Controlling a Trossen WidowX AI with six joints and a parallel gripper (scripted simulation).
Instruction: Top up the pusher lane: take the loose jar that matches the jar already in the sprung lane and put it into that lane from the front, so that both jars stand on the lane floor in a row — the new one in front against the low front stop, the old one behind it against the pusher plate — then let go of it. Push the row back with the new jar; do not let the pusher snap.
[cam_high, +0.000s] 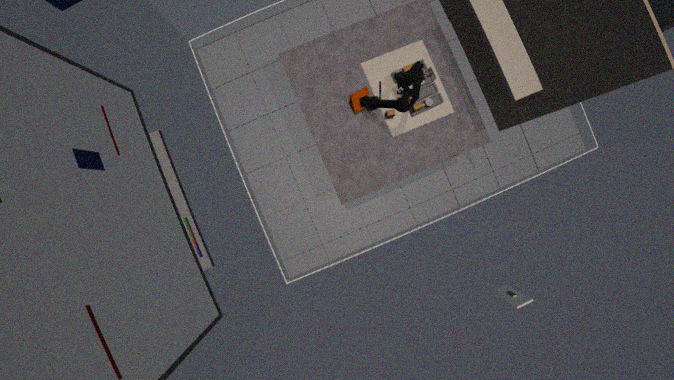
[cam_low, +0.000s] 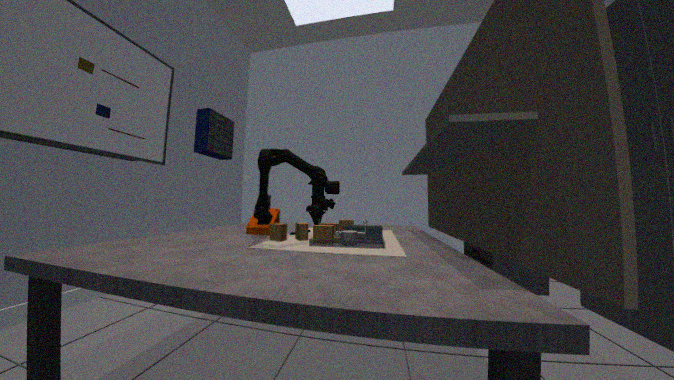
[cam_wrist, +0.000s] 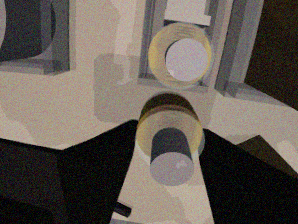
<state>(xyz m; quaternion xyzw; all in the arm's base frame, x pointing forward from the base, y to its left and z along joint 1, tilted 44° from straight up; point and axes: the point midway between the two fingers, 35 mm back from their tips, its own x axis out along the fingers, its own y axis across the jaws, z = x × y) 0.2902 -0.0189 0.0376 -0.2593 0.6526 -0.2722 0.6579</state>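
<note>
My gripper tip is 150 mm short of the pusher plate and 30 mm to the right of it.
</note>
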